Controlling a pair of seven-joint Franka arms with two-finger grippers.
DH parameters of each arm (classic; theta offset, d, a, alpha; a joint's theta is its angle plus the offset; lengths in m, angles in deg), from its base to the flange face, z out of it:
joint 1: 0 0.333 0 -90
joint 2: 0 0 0 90
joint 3: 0 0.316 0.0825 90
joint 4: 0 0 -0.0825 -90
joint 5: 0 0.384 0 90
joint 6: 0 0 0.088 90
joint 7: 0 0.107 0 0
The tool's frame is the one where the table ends.
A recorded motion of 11 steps. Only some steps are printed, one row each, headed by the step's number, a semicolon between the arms.
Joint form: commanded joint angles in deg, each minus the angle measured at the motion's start. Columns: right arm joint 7, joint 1, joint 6, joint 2, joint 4, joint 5, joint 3; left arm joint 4, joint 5, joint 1, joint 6, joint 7, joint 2, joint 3.
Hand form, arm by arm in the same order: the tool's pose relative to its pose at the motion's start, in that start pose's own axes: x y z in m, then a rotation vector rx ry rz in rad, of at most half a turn. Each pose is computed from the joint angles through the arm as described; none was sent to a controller.
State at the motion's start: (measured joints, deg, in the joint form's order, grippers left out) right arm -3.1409 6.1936 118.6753 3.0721 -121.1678 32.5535 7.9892; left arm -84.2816 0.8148 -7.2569 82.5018 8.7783 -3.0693 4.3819
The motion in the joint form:
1: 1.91 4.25 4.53 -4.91 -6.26 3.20 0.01; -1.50 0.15 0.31 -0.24 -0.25 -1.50 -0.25
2: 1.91 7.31 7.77 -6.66 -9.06 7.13 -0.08; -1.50 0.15 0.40 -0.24 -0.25 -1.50 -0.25
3: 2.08 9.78 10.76 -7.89 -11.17 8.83 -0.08; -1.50 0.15 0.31 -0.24 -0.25 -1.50 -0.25
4: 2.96 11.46 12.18 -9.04 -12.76 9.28 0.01; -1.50 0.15 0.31 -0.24 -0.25 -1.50 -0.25
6: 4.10 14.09 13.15 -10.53 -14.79 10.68 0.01; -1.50 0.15 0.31 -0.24 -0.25 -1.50 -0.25
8: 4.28 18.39 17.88 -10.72 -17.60 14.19 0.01; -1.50 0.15 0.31 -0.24 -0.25 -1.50 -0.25
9: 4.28 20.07 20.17 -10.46 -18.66 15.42 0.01; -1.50 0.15 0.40 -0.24 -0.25 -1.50 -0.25
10: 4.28 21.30 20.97 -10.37 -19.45 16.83 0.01; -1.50 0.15 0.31 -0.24 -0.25 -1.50 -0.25
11: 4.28 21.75 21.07 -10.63 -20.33 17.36 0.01; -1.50 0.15 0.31 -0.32 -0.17 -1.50 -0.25
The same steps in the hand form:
1: -0.0345 -0.0245 0.0157 0.0179 0.0290 0.0084; -0.0089 -0.0001 -0.0014 0.0003 -0.0043 -0.0057
2: -0.0508 -0.0406 0.0284 0.0573 0.0481 0.0115; -0.0090 -0.0009 -0.0014 0.0003 -0.0044 -0.0072
3: -0.0633 -0.0517 0.0384 0.0669 0.0682 0.0040; -0.0089 -0.0001 -0.0014 0.0003 -0.0043 -0.0057
4: -0.0747 -0.0592 0.0450 0.0643 0.0725 0.0021; -0.0089 -0.0001 -0.0014 0.0003 -0.0043 -0.0057
6: -0.0925 -0.0707 0.0559 0.0716 0.0602 0.0030; -0.0089 -0.0001 -0.0014 0.0003 -0.0043 -0.0057
8: -0.1113 -0.0819 0.0809 0.0875 0.0704 0.0084; -0.0089 -0.0001 -0.0014 0.0003 -0.0043 -0.0057
9: -0.1177 -0.0843 0.0918 0.0882 0.0786 0.0114; -0.0090 -0.0009 -0.0014 0.0003 -0.0044 -0.0072
10: -0.1243 -0.0862 0.1004 0.0945 0.0703 0.0190; -0.0089 -0.0001 -0.0014 0.0003 -0.0043 -0.0057
11: -0.1294 -0.0841 0.1051 0.0931 0.0609 0.0243; -0.0091 0.0000 -0.0013 0.0001 -0.0057 -0.0043

